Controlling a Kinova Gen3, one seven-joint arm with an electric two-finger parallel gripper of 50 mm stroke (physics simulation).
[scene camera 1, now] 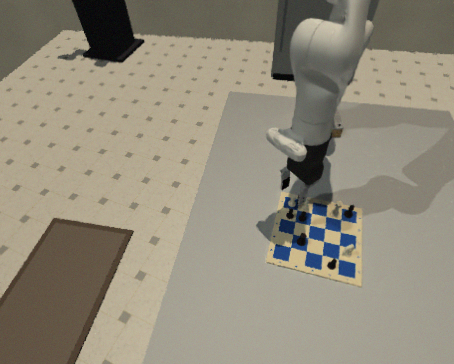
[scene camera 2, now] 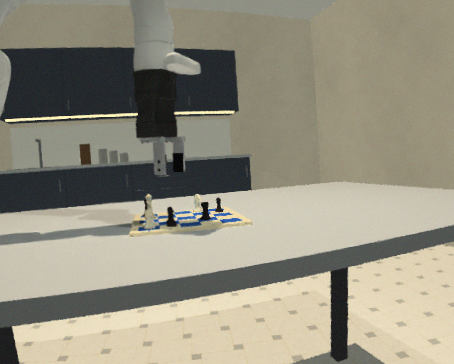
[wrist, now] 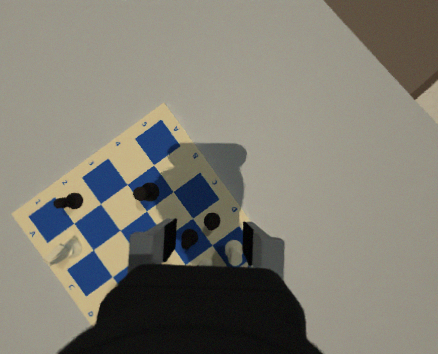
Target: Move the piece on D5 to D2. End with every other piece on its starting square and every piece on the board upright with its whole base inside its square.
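Frame: origin at the arm's base, x right, y ahead, z up, level; centimetres.
Seen in the pictures: gripper, fingertip midpoint: (scene camera 1: 292, 194) (scene camera 2: 170, 173) (wrist: 209, 234).
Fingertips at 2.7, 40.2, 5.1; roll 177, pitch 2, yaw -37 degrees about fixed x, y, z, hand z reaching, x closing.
A point is followed by its place in that frame, as x, y, z.
The D5 piece, a small black pawn (scene camera 1: 290, 214) @(2.1, 40.1, -3.3) (scene camera 2: 170, 217) @(2.5, 39.6, -2.9) (wrist: 212, 221) @(2.5, 40.1, -1.6), stands upright near the board's edge. In the wrist view it shows just beyond the line between the fingertips. Square D2 (scene camera 1: 333, 223) @(-9.1, 38.8, -4.5) is blue and bare in scene camera 1; the hand hides it in the wrist view. My gripper (scene camera 1: 295, 188) @(2.7, 40.2, 5.1) (scene camera 2: 169, 173) @(2.7, 40.2, 5.1) (wrist: 209, 234) @(2.7, 40.2, 5.1) is open and empty, well above the D5/E5 corner of the board (scene camera 1: 271, 256) @(4.3, 52.6, -4.5) (wrist: 165, 110) @(5.0, 53.3, -4.5). A black piece (scene camera 1: 302, 217) @(-1.1, 40.1, -3.4) (wrist: 189, 239) @(-0.5, 39.9, -1.8) on D4 and a white piece (scene camera 1: 291, 202) @(2.5, 36.2, -3.4) (scene camera 2: 149, 216) @(2.8, 35.9, -2.3) (wrist: 233, 251) @(2.6, 36.4, -1.4) on E5 stand beside D5.
A black rook-like piece (scene camera 1: 301, 239) @(-1.7, 47.3, -2.2) (scene camera 2: 205, 211) @(-1.4, 46.6, -3.0) (wrist: 146, 192) @(-1.3, 46.4, -1.3) stands on B4. A black pawn (scene camera 1: 332, 264) @(-9.6, 51.0, -3.2) (wrist: 74, 201) @(-9.2, 50.4, -3.6) is on A2, a white knight (scene camera 1: 348, 250) @(-12.7, 46.8, -2.5) (wrist: 67, 250) @(-12.3, 46.3, -2.7) on B1. A white piece (scene camera 1: 337, 209) @(-9.2, 36.0, -2.0) on E2 and a black piece (scene camera 1: 349, 211) @(-12.4, 35.2, -2.7) on E1 stand at the far row.
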